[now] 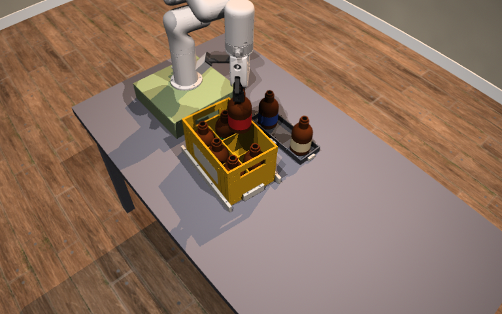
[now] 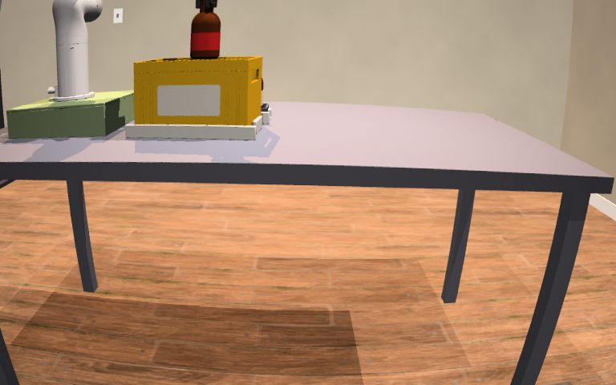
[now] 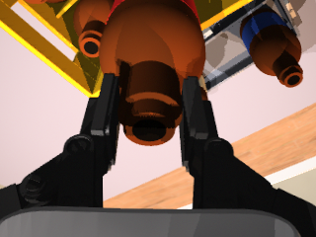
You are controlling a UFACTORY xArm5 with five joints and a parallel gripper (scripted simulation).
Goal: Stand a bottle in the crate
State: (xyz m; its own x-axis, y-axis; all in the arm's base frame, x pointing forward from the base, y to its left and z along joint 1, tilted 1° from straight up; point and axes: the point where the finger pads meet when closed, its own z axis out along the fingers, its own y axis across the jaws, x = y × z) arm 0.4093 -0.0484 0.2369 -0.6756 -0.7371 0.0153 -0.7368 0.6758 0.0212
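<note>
My gripper is now 24 cm above the yellow crate and 4 cm to the left of it. Also, from my hand: dark tray: 31 cm below, 20 cm to the left, 1 cm ahead.
</note>
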